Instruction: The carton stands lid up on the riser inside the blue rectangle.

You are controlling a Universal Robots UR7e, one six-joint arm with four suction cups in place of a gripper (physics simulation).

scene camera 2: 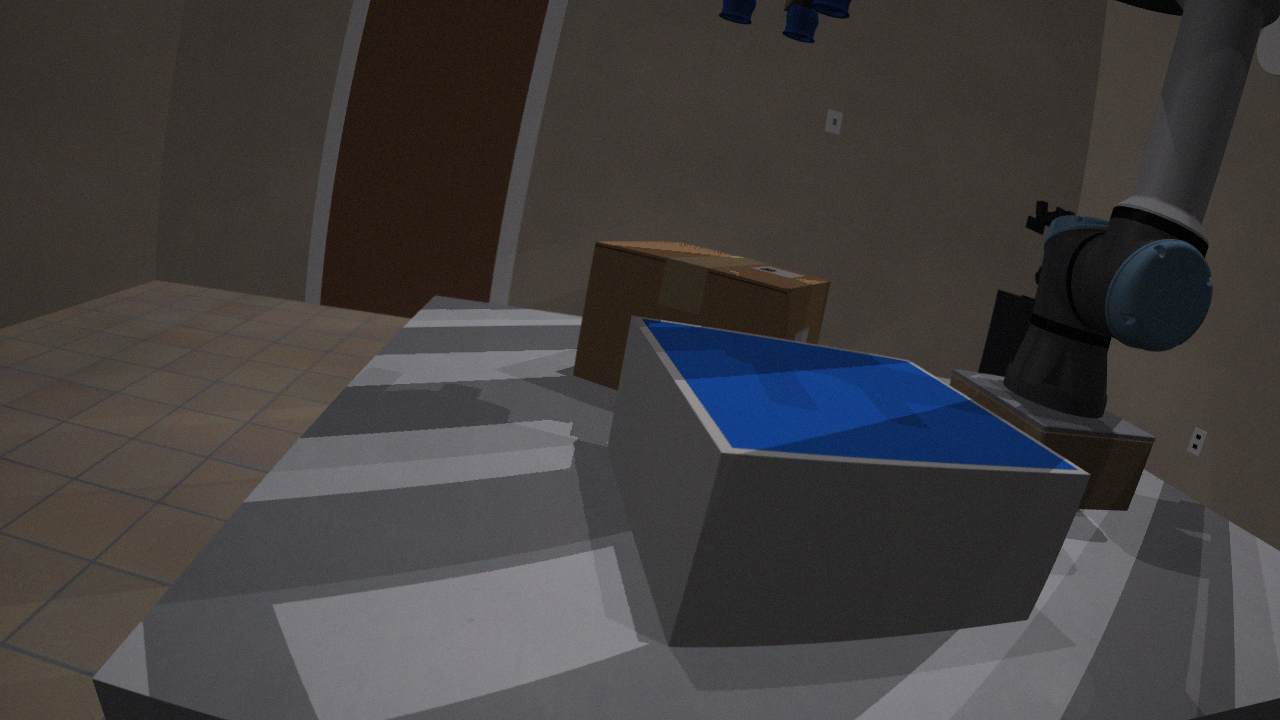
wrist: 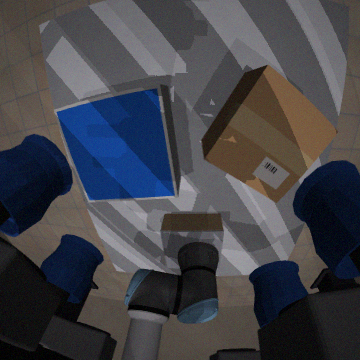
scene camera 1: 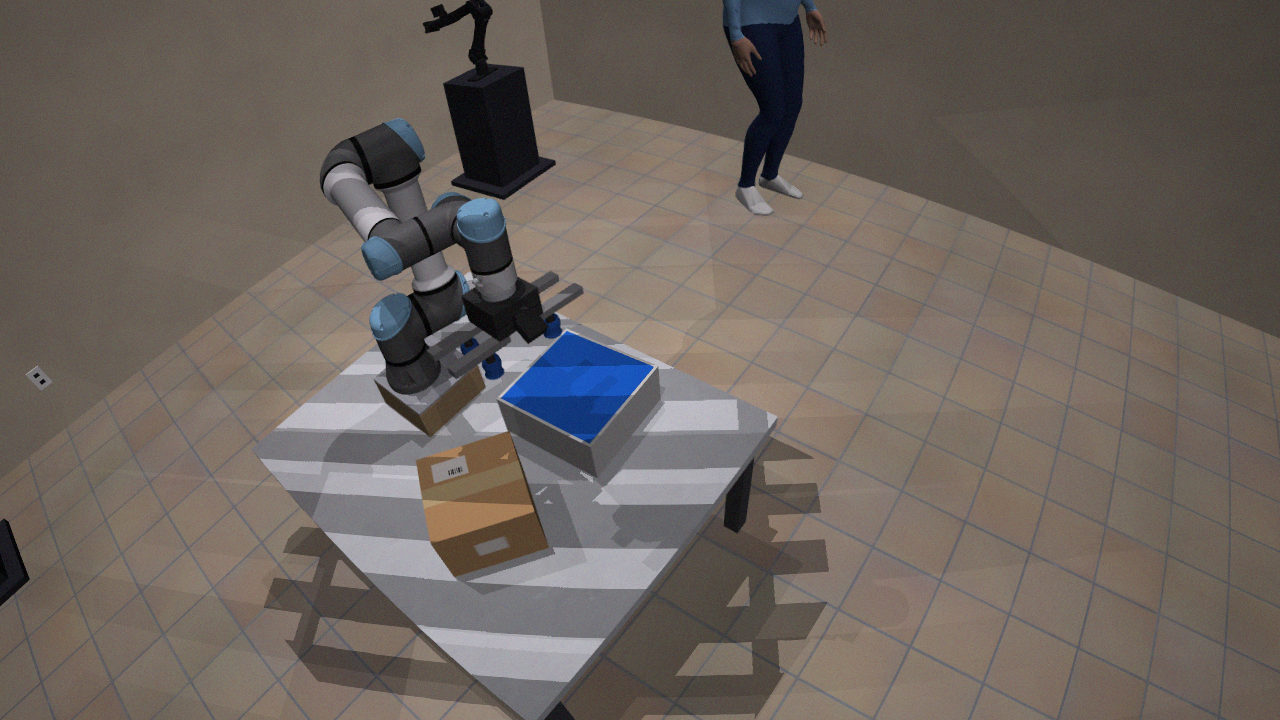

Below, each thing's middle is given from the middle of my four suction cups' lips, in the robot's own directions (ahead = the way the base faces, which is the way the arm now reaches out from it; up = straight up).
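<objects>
Brown carton point(scene camera 2: 672, 281): 4 cm behind my suction cup, 18 cm to the right of it, 36 cm below it.
</objects>
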